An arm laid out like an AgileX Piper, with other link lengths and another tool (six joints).
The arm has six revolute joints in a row. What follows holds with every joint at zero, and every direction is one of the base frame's.
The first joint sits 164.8 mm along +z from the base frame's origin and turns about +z.
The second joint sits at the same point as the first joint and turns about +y.
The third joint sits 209 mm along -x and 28.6 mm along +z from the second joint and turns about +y.
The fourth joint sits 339.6 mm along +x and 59.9 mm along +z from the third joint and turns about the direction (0.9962, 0, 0.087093).
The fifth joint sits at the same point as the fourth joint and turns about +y.
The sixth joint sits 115.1 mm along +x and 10.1 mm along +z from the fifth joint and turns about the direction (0.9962, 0, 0.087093).
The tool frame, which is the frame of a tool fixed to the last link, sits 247.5 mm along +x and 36 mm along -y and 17.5 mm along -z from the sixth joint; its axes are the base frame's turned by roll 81.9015, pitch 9.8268 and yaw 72.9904 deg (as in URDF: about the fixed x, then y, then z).
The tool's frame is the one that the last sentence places.
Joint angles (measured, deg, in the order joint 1, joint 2, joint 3, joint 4, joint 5, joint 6), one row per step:
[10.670, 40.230, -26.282, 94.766, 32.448, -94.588]
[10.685, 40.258, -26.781, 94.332, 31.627, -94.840]
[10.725, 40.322, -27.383, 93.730, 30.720, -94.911]
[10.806, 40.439, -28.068, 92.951, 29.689, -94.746]
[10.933, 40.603, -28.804, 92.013, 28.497, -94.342]
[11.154, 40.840, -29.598, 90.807, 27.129, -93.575]
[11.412, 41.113, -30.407, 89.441, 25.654, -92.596]
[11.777, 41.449, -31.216, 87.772, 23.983, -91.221]
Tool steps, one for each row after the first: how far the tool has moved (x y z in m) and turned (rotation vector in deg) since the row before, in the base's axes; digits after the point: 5 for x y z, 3 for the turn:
[0.00377, -0.00422, 0.00376, -0.653, -0.672, -0.706]
[0.00396, -0.00447, 0.00413, -0.677, -0.648, -0.763]
[0.00419, -0.00478, 0.00411, -0.674, -0.561, -0.849]
[0.00448, -0.00527, 0.00389, -0.652, -0.455, -0.974]
[0.00459, -0.00545, 0.00329, -0.634, -0.292, -1.069]
[0.00471, -0.00582, 0.00305, -0.608, -0.221, -1.157]
[0.00478, -0.00608, 0.00211, -0.580, -0.054, -1.272]

